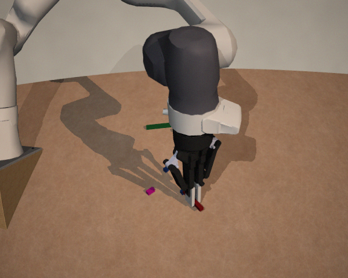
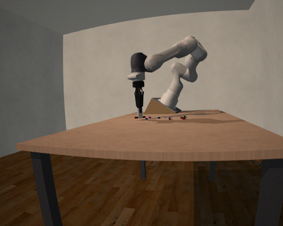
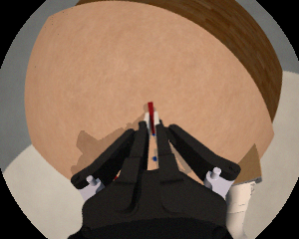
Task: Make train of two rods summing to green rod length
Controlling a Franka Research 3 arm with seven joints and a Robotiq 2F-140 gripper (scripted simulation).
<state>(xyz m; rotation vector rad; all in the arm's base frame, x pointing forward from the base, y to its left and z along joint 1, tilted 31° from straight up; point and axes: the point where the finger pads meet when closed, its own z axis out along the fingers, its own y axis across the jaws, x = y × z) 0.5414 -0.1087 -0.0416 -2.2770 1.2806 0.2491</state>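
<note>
My hand is 100 mm past the magenta rod, 40 mm to the right of it and 40 mm above it. The rest, counted from my hand: purple rod 190 mm to the left, 40 mm below; then green rod 280 mm to the left, 80 mm behind, 40 mm below.
</note>
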